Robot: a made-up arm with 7 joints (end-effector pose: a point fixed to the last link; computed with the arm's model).
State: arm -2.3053 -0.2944 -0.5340 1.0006 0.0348 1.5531 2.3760
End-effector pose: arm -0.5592 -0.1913 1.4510 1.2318 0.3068 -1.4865
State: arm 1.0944 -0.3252 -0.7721 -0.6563 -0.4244 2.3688 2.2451
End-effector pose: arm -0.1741 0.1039 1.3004 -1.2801 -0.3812 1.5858
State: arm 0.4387 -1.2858 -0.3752 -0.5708 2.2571 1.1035 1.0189
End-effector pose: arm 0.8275 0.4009 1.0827 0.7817 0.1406 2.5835
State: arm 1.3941 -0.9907 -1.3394 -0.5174 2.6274 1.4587 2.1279
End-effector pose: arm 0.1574 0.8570 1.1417 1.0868 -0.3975 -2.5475
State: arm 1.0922 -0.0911 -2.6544 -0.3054 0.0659 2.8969 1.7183
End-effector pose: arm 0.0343 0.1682 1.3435 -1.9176 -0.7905 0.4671
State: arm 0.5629 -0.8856 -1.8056 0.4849 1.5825 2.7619 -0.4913
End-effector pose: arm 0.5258 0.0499 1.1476 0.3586 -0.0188 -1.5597
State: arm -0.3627 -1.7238 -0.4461 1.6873 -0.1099 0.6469 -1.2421
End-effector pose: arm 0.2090 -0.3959 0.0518 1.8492 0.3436 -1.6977
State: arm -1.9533 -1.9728 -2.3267 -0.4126 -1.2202 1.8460 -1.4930
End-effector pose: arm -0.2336 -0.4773 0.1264 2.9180 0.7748 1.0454
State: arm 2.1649 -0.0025 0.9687 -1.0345 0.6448 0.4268 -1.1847
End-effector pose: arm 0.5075 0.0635 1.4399 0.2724 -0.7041 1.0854
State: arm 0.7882 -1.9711 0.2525 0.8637 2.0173 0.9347 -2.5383
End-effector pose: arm 0.1943 0.3880 -0.0222 -2.2505 0.8424 -0.3837
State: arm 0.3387 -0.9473 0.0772 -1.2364 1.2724 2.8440 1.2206
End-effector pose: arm 0.3656 0.0575 1.1627 -1.5662 -1.1595 -3.0307
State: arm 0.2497 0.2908 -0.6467 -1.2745 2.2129 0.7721 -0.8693
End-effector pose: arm -0.5816 0.1489 1.2847 -3.0706 -1.1184 2.0060
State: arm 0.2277 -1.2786 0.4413 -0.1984 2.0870 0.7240 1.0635
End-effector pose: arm 0.9900 0.2410 0.9794 0.5666 -0.3004 2.8116
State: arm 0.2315 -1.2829 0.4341 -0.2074 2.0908 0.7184 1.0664
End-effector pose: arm 0.9896 0.2434 0.9809 0.5653 -0.2922 2.8170
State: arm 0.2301 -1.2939 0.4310 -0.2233 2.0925 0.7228 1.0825
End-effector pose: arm 0.9907 0.2381 0.9773 0.5622 -0.3012 2.8217
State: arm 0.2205 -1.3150 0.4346 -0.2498 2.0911 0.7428 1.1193
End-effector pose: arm 0.9938 0.2206 0.9662 0.5544 -0.3370 2.8262
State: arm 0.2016 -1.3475 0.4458 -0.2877 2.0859 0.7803 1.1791
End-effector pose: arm 0.9982 0.1890 0.9460 0.5383 -0.4029 2.8313
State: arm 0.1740 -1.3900 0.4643 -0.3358 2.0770 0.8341 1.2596
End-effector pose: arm 1.0014 0.1441 0.9175 0.5074 -0.4952 2.8398
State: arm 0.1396 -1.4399 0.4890 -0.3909 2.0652 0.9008 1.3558
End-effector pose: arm 1.0008 0.0888 0.8823 0.4534 -0.6064 2.8581
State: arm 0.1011 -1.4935 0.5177 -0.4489 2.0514 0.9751 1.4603
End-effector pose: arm 0.9943 0.0279 0.8430 0.3681 -0.7236 2.8945
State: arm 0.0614 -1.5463 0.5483 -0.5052 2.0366 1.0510 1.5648
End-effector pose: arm 0.9814 -0.0332 0.8034 0.2460 -0.8323 2.9575
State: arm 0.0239 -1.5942 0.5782 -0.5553 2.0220 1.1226 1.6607
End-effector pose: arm 0.9639 -0.0889 0.7665 0.0914 -0.9194 3.0482
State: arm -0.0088 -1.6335 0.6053 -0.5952 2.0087 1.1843 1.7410
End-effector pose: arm 0.9449 -0.1350 0.7355 -0.0765 -0.9781 -3.1283
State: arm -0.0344 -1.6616 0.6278 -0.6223 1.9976 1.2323 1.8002
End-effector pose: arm 0.9281 -0.1690 0.7121 -0.2268 -1.0112 -3.0294
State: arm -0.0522 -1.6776 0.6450 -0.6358 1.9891 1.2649 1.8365
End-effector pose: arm 0.9162 -0.1908 0.6968 -0.3359 -1.0280 -2.9574
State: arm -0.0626 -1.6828 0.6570 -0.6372 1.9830 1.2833 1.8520
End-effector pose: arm 0.9100 -0.2019 0.6888 -0.3972 -1.0376 -2.9175
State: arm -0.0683 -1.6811 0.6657 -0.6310 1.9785 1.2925 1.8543
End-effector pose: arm 0.9078 -0.2063 0.6855 -0.4259 -1.0451 -2.8996
